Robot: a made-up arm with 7 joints.
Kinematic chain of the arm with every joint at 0, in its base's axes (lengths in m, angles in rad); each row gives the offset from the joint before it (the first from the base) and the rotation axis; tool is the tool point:
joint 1: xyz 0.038 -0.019 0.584 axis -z
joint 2: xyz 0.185 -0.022 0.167 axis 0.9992 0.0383 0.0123
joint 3: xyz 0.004 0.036 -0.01 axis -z
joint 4: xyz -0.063 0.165 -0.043 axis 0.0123 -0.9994 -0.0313
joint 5: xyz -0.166 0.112 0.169 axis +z
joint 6: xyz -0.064 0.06 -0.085 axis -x
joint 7: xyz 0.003 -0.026 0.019 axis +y
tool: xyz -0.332 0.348 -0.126
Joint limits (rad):
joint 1: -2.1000..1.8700
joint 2: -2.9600..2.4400
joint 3: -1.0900..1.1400
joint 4: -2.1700..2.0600
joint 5: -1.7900..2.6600
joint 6: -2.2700..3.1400
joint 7: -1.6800..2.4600
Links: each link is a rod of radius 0.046 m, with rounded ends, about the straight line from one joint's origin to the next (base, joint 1, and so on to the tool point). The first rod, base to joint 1, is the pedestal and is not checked.
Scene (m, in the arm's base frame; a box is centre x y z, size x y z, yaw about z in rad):
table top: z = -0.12
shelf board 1: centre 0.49 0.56 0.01 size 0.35 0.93 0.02 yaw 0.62
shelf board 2: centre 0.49 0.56 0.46 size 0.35 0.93 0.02 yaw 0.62
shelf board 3: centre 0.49 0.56 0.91 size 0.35 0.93 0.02 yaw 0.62
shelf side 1: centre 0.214 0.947 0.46 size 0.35 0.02 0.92 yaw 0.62
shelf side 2: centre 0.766 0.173 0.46 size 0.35 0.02 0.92 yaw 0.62
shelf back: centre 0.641 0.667 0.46 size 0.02 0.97 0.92 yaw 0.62
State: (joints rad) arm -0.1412 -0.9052 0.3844 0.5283 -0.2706 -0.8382 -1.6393
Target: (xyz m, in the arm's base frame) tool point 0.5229 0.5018 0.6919
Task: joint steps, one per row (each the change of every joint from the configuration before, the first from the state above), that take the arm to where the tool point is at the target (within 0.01 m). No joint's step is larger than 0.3 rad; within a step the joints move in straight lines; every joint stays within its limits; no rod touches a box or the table.
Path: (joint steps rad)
1: -0.0085 -0.1812 -0.1551 0.0615 -0.2025 -0.1829 -0.0136
2: -0.0085 -0.1813 -0.1551 0.0615 -0.2026 -0.1828 -0.0135
3: -0.0085 -0.1812 -0.1552 0.0615 -0.2025 -0.1829 -0.0136
4: 0.1006 0.0694 0.1355 0.1205 -0.2764 0.1262 0.0000
5: 0.1006 0.0694 0.1354 0.1206 -0.2764 0.1262 0.0000
6: 0.1007 0.0694 0.1355 0.1206 -0.2764 0.1262 0.0000
7: -0.0387 0.1647 0.0371 -0.1302 0.2244 0.0115 0.0000
8: -0.0386 0.1647 0.0372 -0.1301 0.2245 0.0116 0.0000
9: -0.0387 0.1647 0.0371 -0.1302 0.2244 0.0115 0.0000
10: -0.0387 0.1647 0.0371 -0.1302 0.2244 0.0116 0.0000

